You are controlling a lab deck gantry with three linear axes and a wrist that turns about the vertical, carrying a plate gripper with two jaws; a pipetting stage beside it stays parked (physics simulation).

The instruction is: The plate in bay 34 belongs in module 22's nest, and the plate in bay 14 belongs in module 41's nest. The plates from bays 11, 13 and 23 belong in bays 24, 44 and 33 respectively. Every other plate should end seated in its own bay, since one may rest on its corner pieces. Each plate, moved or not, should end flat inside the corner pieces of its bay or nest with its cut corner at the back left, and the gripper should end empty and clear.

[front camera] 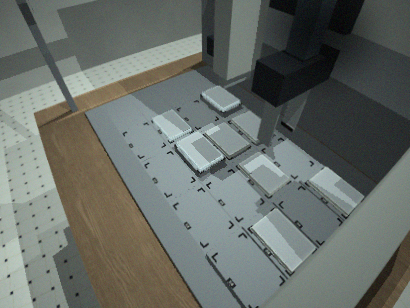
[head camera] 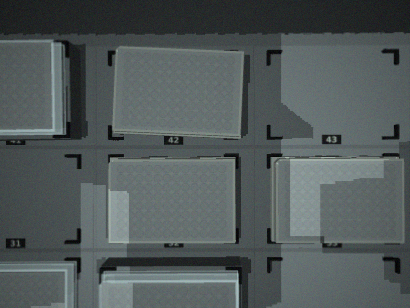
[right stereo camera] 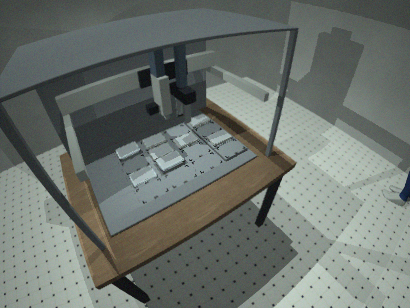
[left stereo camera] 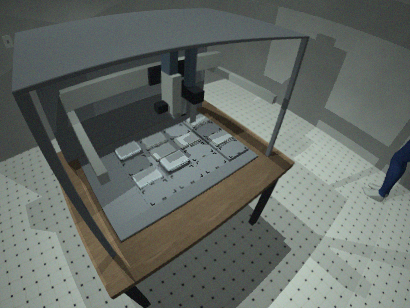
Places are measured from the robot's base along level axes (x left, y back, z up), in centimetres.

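Pixels of known places: gripper, fingertip midpoint: (front camera: 276, 134) (right stereo camera: 184, 118) (left stereo camera: 187, 118); robot's base, link origin: (front camera: 124, 134) (right stereo camera: 144, 202) (left stereo camera: 152, 204).
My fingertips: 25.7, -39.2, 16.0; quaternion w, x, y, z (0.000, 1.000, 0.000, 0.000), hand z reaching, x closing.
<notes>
For each thing: its top centre in the pictures, then the offset to it from my fingertips, as dx, dy, dz. "spot": a spot on its surface instead.
- pale plate, top centre: (head camera: 340, 200) (front camera: 263, 171) (left stereo camera: 187, 139) (right stereo camera: 185, 139) +0.0, +0.0, -14.6
- bay 42, surface spot: (head camera: 178, 92) spot: +10.5, +15.6, -14.3
- bay 32, surface spot: (head camera: 172, 200) (front camera: 227, 137) spot: +0.0, +16.3, -14.6
- module 22, top centre: (front camera: 199, 148) (left stereo camera: 174, 159) (right stereo camera: 169, 159) -10.8, +16.4, -12.7
- module 41, top centre: (front camera: 220, 96) (left stereo camera: 127, 149) (right stereo camera: 127, 149) +10.7, +32.8, -12.7
- bay 24, surface spot: (front camera: 283, 240) spot: -11.3, -17.0, -13.1
- bay 44, surface spot: (front camera: 335, 191) spot: +9.6, -16.8, -13.1
My gripper (front camera: 280, 134) is open and empty at the back of the deck, its jaws hanging low around bay 43. A pale plate (front camera: 264, 173) (head camera: 345, 200) lies flat in bay 33, square to its corner pieces. The plate in bay 42 (head camera: 178, 92) is turned slightly and sits over its corner pieces. The plate in bay 32 (front camera: 227, 140) (head camera: 172, 200) is square. Plates stand on module 22 (front camera: 200, 151) (head camera: 170, 295) and module 41 (front camera: 221, 98) (head camera: 25, 87). Plates lie in bay 24 (front camera: 283, 240) and bay 44 (front camera: 335, 191). Bay 23 holds no plate.
Another plate (front camera: 171, 125) (left stereo camera: 147, 177) stands on module 21. The parked pipetting stage (front camera: 235, 40) (left stereo camera: 171, 95) hangs to the left of the gripper. A slim enclosure post (front camera: 47, 60) stands at the deck's left, and a grey beam (front camera: 365, 235) crosses the front view's lower right.
</notes>
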